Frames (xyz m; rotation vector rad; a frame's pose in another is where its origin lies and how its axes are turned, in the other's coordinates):
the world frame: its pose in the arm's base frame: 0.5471 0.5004 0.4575 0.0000 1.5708 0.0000
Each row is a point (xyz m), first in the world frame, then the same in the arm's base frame.
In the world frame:
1: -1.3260 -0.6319 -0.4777
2: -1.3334 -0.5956 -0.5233
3: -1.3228 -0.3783 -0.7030
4: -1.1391 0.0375 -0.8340
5: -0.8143 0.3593 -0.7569
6: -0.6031 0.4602 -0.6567
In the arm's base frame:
1: 0.0694 -0.1315 1.7835
2: 0.0238 -0.0952 1.7909
3: -0.1559 0.1221 1.7803
4: -0.2869 0.5379 1.5966
5: -0.2098 0.8597 1.2718
6: -0.1096 0.9606 1.0606

